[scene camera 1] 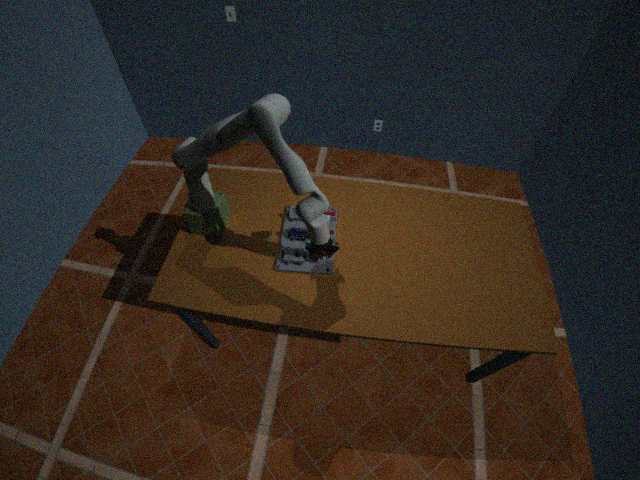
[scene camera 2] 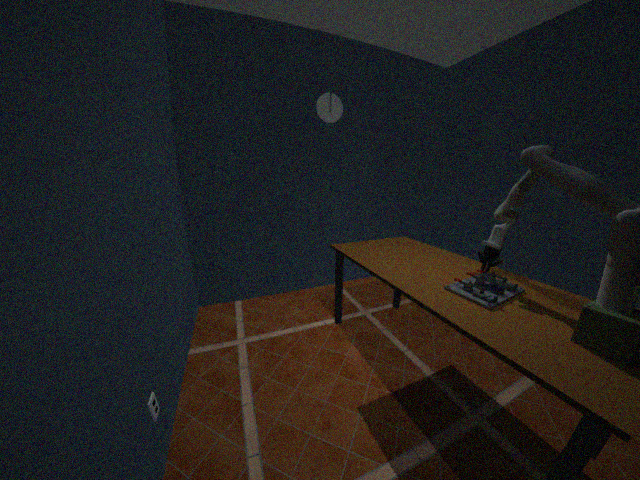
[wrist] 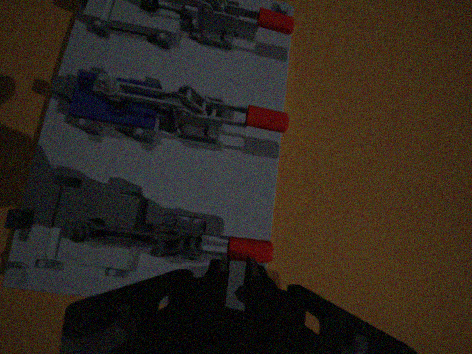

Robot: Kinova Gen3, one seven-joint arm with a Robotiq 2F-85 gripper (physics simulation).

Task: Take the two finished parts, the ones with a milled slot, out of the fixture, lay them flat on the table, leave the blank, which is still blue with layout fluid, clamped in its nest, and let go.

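Places are measured from the arm's base along level axes (x back, y right, z up), in centimetres.
Pixels of known places: gripper, between the fingertips: (scene camera 1: 324, 257) (scene camera 2: 484, 271) (wrist: 236, 268); arm's base, origin of its link: (scene camera 1: 205, 205) (scene camera 2: 613, 306).
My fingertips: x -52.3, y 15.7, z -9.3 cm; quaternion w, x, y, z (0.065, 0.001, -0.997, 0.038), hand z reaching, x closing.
Note:
Ahead of a thing's pixels: the offset from my fingertips to its top centre. "*": to the spot under its first point. Level surfaces: height alone.
The fixture plate @(dx +8.0, dy -12.5, dz -3.6 cm) (scene camera 1: 305, 269) (scene camera 2: 466, 296) (wrist: 200, 170) lies on the table and carries three toggle clamps in a row. The blue blank @(dx +12.2, dy -12.5, dz -1.0 cm) (scene camera 1: 297, 234) (wrist: 115, 114) sits in the middle nest under its clamp arm. A grey part @(dx +12.7, dy -1.5, dz -1.5 cm) (wrist: 107, 205) lies in shadow in the bottom nest of the wrist view. Another grey part @(dx +13.2, dy -23.5, dz -2.0 cm) (wrist: 127, 12) shows partly in the top nest, cut by the frame edge. Their slots are hard to make out. My gripper (scene camera 1: 324, 253) (scene camera 2: 484, 269) (wrist: 236, 268) is nearly shut and empty, its tips right by the bottom clamp's red handle @(dx -0.7, dy -1.5, dz +0.6 cm) (wrist: 250, 249); contact is unclear.
The middle clamp's red handle @(dx -0.7, dy -12.5, dz +1.1 cm) (wrist: 268, 118) and the top clamp's red handle @(* dx -0.9, dy -23.0, dz +0.0 cm) (wrist: 276, 21) point toward the plate's same long edge. The wooden table @(dz -5.1 cm) (scene camera 1: 439, 268) (scene camera 2: 392, 258) extends beyond that edge. The green robot base (scene camera 1: 206, 217) (scene camera 2: 604, 330) stands on the plate's opposite side.

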